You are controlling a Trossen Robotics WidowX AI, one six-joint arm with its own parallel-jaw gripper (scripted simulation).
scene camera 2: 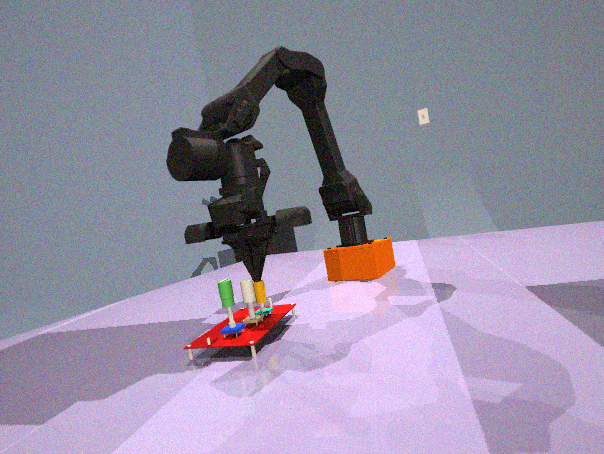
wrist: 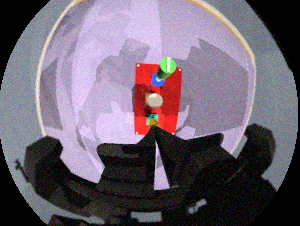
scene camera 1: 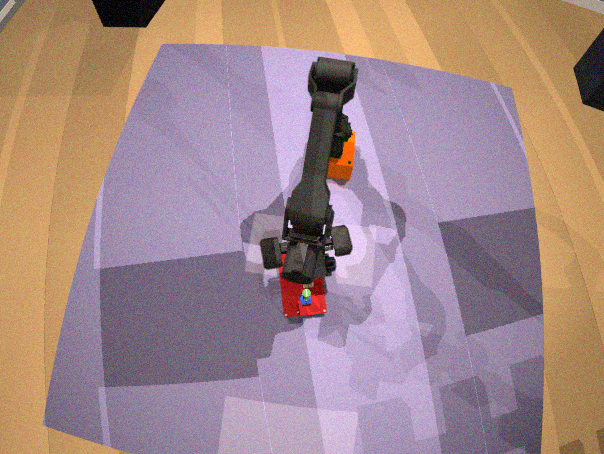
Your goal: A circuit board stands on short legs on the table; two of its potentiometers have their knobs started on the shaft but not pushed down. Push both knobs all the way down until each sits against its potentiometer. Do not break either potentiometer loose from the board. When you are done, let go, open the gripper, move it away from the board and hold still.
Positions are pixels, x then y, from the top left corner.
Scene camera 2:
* gripper: 257,281
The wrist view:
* gripper: 154,129
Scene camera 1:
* gripper: 304,260
